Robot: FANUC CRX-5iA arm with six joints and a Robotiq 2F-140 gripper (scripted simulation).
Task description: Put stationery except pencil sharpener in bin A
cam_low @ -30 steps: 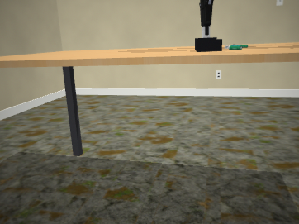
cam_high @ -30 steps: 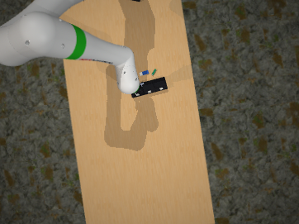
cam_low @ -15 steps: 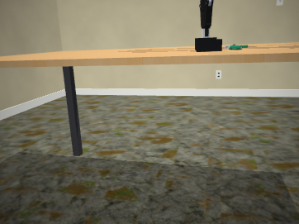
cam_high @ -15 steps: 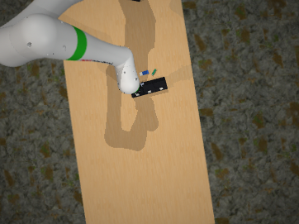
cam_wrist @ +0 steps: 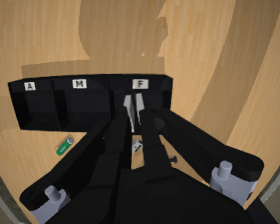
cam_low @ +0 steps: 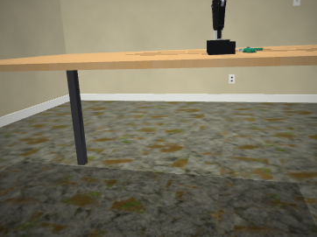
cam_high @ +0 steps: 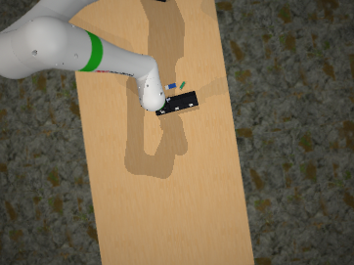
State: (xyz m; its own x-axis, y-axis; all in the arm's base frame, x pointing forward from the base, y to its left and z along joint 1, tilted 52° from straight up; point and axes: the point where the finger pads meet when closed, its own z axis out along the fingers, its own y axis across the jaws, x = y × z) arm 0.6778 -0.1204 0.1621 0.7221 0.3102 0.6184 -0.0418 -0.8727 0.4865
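The black bin is 70 mm to the left of my hand, 30 mm below it and 20 mm ahead of it. From my hand the other things lie so: small dark item 140 mm behind, 40 mm to the right, 40 mm below; grey-white pencil sharpener 90 mm behind, 40 mm below, 20 mm to the left; blue eraser 90 mm to the left, 90 mm behind, 40 mm below.
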